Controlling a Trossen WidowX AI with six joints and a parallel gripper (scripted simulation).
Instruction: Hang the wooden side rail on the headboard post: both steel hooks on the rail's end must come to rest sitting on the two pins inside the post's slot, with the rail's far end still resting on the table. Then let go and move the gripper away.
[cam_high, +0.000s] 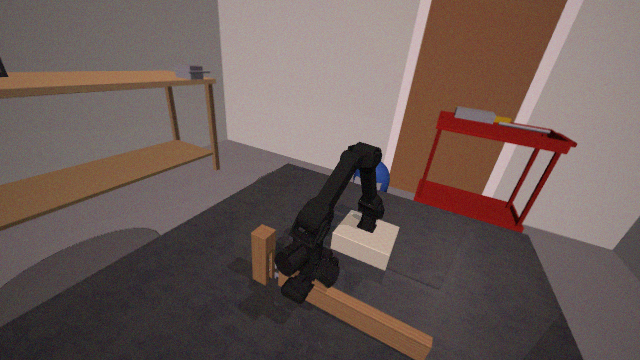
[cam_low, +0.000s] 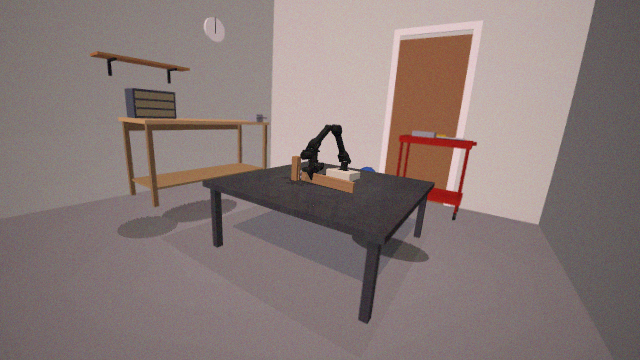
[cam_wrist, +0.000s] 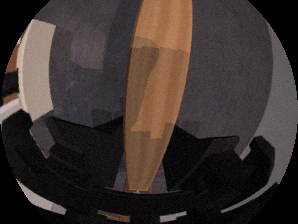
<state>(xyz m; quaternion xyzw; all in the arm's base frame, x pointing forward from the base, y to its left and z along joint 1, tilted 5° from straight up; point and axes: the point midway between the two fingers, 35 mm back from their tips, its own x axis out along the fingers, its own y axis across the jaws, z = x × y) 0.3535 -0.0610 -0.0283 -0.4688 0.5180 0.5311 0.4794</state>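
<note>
Right now my gripper tip is 150 mm to the left of the wooden headboard post and 60 mm below it.
</note>
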